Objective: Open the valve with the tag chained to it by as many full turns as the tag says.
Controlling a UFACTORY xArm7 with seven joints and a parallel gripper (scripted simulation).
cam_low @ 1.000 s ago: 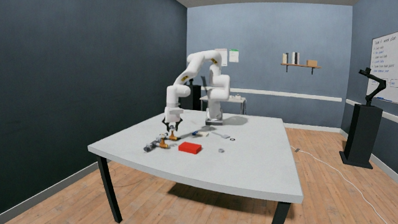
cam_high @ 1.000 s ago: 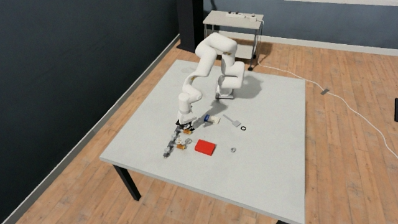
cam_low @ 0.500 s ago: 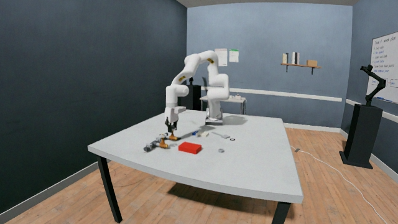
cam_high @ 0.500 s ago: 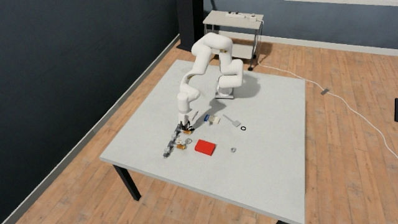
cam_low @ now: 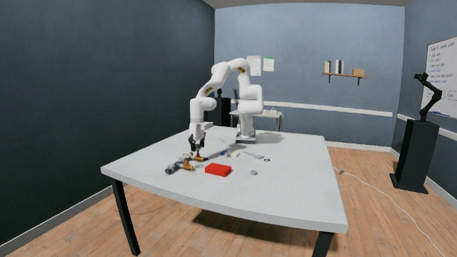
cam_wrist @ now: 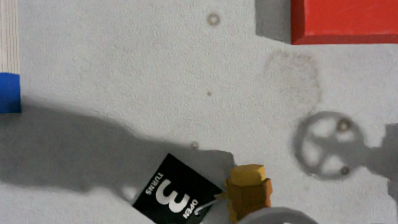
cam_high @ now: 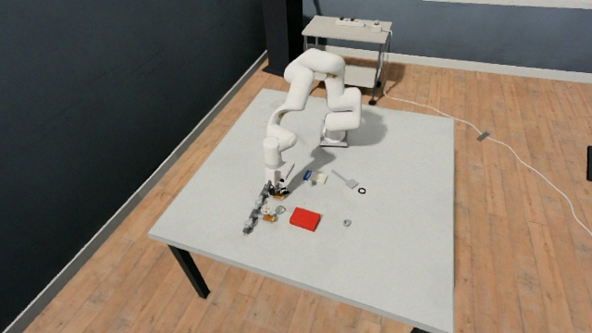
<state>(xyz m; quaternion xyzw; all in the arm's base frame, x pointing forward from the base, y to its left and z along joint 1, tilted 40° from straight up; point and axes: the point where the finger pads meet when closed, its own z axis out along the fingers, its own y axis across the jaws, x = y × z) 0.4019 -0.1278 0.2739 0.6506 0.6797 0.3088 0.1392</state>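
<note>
My hand is 9 cm above the black tag, 4 cm past it and 1 cm to the left of it. The rest, counted from my hand: red block: 18 cm to the left, 7 cm below, 4 cm ahead; grey nut: 35 cm to the left, 8 cm below, 4 cm behind; blue box: 21 cm behind, 9 cm to the left, 8 cm below.
</note>
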